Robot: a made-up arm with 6 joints. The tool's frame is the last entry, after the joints. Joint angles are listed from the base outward.
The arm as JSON. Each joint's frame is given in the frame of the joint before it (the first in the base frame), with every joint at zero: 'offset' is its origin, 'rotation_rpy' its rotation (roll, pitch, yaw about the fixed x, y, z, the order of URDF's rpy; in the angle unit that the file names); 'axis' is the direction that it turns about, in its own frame. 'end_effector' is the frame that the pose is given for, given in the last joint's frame.
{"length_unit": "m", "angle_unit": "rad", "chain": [
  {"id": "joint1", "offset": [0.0, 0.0, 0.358], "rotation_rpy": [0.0, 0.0, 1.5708], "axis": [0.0, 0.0, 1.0]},
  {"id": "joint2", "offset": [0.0, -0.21, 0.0], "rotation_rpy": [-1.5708, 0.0, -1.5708], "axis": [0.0, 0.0, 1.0]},
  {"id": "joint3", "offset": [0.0, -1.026, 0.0], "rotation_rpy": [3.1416, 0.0, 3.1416], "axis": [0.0, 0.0, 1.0]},
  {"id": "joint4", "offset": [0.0, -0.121, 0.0], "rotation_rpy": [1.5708, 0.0, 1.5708], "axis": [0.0, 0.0, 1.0]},
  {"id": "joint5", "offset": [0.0, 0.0, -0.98], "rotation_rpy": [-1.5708, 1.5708, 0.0], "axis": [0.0, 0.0, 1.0]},
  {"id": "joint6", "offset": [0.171, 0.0, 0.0], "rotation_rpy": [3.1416, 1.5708, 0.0], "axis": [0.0, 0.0, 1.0]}
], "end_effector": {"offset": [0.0, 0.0, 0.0], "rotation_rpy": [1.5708, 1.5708, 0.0]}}
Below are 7 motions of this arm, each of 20 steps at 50 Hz.
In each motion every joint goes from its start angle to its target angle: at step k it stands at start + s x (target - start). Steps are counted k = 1, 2, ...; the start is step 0. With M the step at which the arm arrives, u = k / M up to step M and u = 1 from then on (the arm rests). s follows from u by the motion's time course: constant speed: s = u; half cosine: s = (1 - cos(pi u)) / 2; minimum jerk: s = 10 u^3 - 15 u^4 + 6 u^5.
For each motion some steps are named. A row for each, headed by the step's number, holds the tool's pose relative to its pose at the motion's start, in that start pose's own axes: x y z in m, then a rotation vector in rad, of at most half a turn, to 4 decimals.
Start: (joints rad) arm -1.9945 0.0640 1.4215 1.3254 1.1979 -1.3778
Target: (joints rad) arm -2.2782 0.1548 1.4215 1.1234 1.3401 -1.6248
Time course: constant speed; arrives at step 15
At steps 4, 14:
4: -0.0369 -0.0095 -0.0452 0.0766 0.0224 0.0189
14: -0.1569 -0.0411 -0.1374 0.2642 0.0787 0.0480

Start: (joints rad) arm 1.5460 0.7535 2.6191 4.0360 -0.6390 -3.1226
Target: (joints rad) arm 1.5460 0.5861 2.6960 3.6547 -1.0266 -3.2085
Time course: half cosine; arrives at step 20
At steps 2, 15, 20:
2: 0.0053 -0.0079 0.0044 0.0068 -0.0131 -0.0096
15: 0.1371 -0.2820 0.1660 0.1964 -0.4895 -0.3253
20: 0.1507 -0.3302 0.1959 0.2217 -0.5794 -0.3792

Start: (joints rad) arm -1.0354 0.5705 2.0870 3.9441 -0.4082 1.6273
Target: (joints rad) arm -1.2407 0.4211 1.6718 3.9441 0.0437 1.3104
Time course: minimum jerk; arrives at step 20
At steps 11, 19, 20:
11: -0.0160 -0.1898 -0.0138 0.0961 0.1170 -0.3932
19: -0.0593 -0.3096 0.0006 0.1321 0.1327 -0.6768
20: -0.0594 -0.3099 0.0006 0.1321 0.1327 -0.6776

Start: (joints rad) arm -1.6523 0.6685 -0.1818 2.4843 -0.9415 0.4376
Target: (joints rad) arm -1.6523 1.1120 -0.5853 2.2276 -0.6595 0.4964
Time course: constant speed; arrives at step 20
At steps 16, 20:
16: -0.3371 0.1843 0.7220 -0.2578 -0.8467 0.1011
20: -0.4705 0.2562 0.8359 -0.3210 -1.0513 0.1449

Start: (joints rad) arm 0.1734 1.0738 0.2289 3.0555 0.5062 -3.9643
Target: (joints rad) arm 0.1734 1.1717 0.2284 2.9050 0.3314 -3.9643
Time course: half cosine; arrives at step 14
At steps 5, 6, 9, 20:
5: 0.0432 -0.0082 -0.0075 0.0391 -0.0023 0.0276
6: 0.0592 -0.0117 -0.0104 0.0541 -0.0037 0.0374
9: 0.1083 -0.0234 -0.0195 0.1016 -0.0102 0.0660
20: 0.1501 -0.0351 -0.0275 0.1438 -0.0183 0.0884

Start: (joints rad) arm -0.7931 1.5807 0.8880 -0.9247 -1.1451 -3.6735
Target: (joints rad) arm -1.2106 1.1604 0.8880 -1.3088 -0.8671 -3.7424
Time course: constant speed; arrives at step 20
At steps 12, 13, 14, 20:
12: -0.7466 -0.0699 -0.0460 0.1219 0.2097 -0.5672
13: -0.8108 -0.0647 -0.0434 0.1313 0.2270 -0.6136
14: -0.8748 -0.0579 -0.0396 0.1405 0.2441 -0.6599
20: -1.2532 0.0153 0.0091 0.1911 0.3451 -0.9348

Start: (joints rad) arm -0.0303 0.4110 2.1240 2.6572 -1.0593 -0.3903
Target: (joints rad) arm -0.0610 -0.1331 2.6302 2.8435 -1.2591 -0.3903
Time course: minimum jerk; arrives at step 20
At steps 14, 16, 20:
14: 0.6523 -0.8740 -0.6117 0.2624 0.7782 -0.6516
16: 0.6732 -0.9761 -0.7183 0.2947 0.8820 -0.7267
20: 0.6788 -1.0301 -0.7782 0.3125 0.9398 -0.7673

